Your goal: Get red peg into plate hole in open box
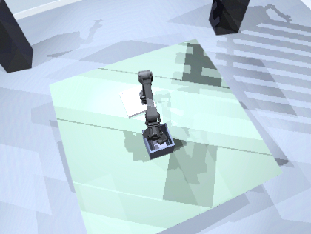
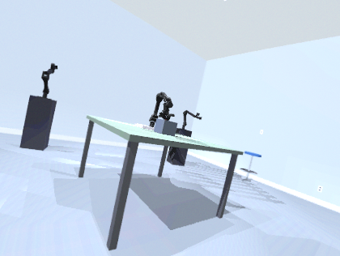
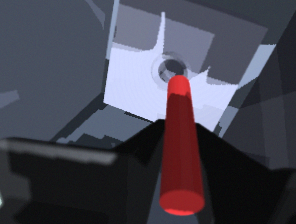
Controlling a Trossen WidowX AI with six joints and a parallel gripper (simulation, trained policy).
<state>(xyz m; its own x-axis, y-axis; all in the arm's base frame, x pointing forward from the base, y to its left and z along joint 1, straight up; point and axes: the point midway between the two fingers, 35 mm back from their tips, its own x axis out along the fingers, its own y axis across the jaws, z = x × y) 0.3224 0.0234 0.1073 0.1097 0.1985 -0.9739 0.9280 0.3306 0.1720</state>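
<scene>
Now: the red peg 1 cm to the right of my gripper tip and 1 cm above it. Round my gripper tip: plate: 2 cm ahead, 1 cm to the right, 6 cm below.
</scene>
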